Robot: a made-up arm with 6 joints. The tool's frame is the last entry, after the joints. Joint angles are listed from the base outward. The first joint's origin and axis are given. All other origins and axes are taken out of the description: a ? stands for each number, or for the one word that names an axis. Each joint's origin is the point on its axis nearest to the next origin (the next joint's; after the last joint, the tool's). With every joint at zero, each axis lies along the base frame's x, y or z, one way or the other. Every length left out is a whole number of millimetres.
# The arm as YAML. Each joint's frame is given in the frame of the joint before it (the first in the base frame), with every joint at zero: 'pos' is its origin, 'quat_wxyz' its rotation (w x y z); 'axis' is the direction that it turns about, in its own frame. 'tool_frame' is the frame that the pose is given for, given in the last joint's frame.
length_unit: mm
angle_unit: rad
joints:
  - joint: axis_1
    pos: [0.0, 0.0, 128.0]
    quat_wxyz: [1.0, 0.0, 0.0, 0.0]
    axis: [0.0, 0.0, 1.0]
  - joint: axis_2
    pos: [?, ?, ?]
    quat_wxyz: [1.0, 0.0, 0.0, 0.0]
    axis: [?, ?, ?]
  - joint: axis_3
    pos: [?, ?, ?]
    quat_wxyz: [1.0, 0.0, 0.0, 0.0]
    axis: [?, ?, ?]
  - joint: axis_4
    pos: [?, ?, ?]
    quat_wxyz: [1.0, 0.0, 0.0, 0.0]
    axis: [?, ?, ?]
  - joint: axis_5
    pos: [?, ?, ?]
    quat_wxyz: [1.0, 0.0, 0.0, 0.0]
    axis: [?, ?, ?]
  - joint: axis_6
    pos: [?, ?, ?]
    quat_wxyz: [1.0, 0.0, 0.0, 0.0]
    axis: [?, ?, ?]
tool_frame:
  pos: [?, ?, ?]
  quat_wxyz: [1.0, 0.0, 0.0, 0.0]
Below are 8 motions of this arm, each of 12 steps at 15 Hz.
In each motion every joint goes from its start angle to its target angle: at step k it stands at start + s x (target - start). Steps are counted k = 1, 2, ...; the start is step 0. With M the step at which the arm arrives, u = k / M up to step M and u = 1 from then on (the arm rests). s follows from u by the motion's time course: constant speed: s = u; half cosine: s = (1 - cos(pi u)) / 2; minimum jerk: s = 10 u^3 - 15 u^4 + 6 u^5.
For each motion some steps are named. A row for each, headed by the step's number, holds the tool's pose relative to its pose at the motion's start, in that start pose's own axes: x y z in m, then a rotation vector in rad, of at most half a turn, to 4 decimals.
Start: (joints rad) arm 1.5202 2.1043 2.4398 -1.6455 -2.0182 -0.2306
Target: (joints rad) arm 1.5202 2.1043 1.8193 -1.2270 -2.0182 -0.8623
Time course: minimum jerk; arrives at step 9
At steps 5, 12:
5: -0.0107 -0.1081 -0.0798 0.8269 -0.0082 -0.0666
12: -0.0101 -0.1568 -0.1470 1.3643 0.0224 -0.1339

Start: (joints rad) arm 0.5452 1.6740 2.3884 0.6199 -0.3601 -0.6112
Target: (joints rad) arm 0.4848 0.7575 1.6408 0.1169 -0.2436 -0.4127
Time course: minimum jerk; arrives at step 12
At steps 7, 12:
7: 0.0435 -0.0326 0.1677 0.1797 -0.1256 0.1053
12: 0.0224 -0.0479 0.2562 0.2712 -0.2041 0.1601

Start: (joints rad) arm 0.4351 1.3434 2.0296 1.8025 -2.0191 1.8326
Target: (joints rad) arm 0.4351 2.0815 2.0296 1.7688 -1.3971 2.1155
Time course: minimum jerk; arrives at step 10
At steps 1, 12:
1: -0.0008 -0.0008 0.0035 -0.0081 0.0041 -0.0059
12: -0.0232 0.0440 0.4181 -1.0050 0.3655 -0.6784

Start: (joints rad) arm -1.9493 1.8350 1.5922 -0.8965 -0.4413 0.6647
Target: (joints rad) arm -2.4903 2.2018 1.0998 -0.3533 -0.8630 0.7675
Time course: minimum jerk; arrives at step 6
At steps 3, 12:
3: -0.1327 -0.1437 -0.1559 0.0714 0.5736 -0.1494
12: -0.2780 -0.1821 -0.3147 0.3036 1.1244 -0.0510

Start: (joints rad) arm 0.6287 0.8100 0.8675 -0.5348 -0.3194 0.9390
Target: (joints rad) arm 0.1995 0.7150 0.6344 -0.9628 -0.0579 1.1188
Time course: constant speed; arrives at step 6
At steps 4, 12:
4: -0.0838 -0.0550 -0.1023 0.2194 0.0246 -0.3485
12: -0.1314 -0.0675 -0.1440 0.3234 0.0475 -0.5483

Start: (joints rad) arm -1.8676 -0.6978 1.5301 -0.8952 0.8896 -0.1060
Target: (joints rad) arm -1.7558 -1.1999 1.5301 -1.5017 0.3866 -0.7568
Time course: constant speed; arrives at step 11
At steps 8, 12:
8: 0.0804 0.1772 0.0250 1.0421 0.1044 -0.1328
12: 0.1064 0.2520 0.0537 1.4432 0.1816 -0.1291

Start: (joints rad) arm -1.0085 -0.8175 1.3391 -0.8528 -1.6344 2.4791
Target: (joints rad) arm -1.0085 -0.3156 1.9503 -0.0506 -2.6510 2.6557
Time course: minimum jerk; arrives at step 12
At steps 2, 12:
2: -0.0025 0.0016 -0.0034 -0.0068 -0.0089 0.0431
12: -0.0485 0.0370 -0.0201 0.2479 -0.3266 1.0690

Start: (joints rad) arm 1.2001 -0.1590 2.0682 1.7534 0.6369 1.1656
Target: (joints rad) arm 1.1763 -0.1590 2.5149 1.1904 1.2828 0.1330
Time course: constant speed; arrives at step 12
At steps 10, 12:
10: -0.1243 -0.0056 -0.0775 0.7945 -0.0156 -0.8371
12: -0.1488 -0.0058 -0.0848 0.8856 -0.1168 -1.0161

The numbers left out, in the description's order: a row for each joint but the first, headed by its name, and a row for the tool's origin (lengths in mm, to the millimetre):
axis_2: xyz 0.0 0.0 0.0, axis 0.0 1.0 0.0
axis_3: xyz 0.0 0.0 328.0, axis 0.0 -1.0 0.0
axis_4: xyz 290.0 0.0 0.0, axis -1.0 0.0 0.0
axis_5: xyz 0.0 -188.0 0.0, axis 0.0 -1.0 0.0
axis_6: xyz 0.0 0.0 0.0, axis -1.0 0.0 0.0
tool: xyz 0.0 0.0 0.0

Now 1 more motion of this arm.
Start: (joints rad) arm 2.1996 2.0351 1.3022 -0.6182 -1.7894 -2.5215
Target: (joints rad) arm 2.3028 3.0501 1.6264 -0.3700 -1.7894 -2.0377
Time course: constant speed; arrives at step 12
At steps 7, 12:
7: 0.2246 0.1239 0.0962 -0.0627 -0.3648 -0.1432
12: 0.3644 0.1593 0.2306 -0.1151 -0.6082 -0.3097

